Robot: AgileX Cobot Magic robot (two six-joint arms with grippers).
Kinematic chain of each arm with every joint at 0, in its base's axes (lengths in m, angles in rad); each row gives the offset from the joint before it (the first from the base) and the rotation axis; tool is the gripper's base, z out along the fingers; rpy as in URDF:
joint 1: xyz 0 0 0.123 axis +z
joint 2: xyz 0 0 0 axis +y
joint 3: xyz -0.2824 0 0.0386 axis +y
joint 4: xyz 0.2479 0 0.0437 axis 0.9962 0 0.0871
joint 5: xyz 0 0 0 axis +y
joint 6: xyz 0.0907 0 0.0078 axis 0.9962 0 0.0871
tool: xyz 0 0 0 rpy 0 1.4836 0
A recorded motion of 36 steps. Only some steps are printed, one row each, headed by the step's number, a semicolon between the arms.
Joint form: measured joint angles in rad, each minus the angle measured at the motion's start. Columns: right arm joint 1, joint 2, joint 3, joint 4, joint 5, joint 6; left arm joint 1, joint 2, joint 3, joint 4, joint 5, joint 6.
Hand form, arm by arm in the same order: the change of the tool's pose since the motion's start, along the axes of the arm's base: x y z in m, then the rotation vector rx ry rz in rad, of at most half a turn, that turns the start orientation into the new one. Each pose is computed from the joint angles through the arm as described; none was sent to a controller.
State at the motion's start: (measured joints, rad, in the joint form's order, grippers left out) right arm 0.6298 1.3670 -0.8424 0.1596 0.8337 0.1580; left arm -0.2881 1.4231 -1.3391 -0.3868 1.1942 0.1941
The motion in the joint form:
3: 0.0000 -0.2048 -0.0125 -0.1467 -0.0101 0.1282; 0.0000 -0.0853 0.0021 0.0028 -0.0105 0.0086
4: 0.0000 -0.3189 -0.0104 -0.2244 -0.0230 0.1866; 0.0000 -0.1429 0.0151 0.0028 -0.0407 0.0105
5: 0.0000 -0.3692 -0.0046 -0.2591 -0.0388 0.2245; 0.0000 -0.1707 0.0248 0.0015 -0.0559 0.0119
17: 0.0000 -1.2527 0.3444 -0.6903 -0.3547 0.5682; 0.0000 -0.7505 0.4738 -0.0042 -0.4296 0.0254
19: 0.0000 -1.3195 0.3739 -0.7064 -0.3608 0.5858; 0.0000 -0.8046 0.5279 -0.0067 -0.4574 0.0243
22: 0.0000 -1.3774 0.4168 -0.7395 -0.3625 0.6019; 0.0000 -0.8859 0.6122 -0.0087 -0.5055 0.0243
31: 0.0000 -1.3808 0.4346 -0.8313 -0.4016 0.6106; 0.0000 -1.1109 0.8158 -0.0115 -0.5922 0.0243
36: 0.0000 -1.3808 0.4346 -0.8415 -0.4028 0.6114; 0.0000 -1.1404 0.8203 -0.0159 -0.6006 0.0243
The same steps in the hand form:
3: -0.0150 -0.0232 0.0506 0.0582 -0.2285 -0.0707; -0.0189 0.0060 0.0228 -0.0214 -0.0937 -0.0032
4: -0.0275 -0.0386 0.0746 0.0972 -0.3560 -0.1069; -0.0310 0.0100 0.0350 -0.0419 -0.1640 0.0068
5: -0.0334 -0.0456 0.0837 0.1239 -0.4125 -0.1342; -0.0371 0.0119 0.0397 -0.0522 -0.1950 0.0114
17: -0.1577 -0.1545 0.0964 0.5756 -1.1876 -0.2998; -0.1547 0.0541 0.0291 -0.2036 -0.6507 0.1450
19: -0.1652 -0.1604 0.0898 0.6062 -1.2216 -0.3107; -0.1638 0.0574 0.0204 -0.2150 -0.6735 0.1569
22: -0.1688 -0.1644 0.0786 0.6041 -1.2498 -0.3163; -0.1760 0.0622 0.0057 -0.2304 -0.7117 0.1759
31: -0.1672 -0.1646 0.0783 0.5557 -1.3245 -0.2832; -0.2065 0.0736 -0.0347 -0.2676 -0.8057 0.2106
36: -0.1672 -0.1649 0.0786 0.5489 -1.3320 -0.2810; -0.2115 0.0751 -0.0337 -0.2841 -0.8343 0.2145

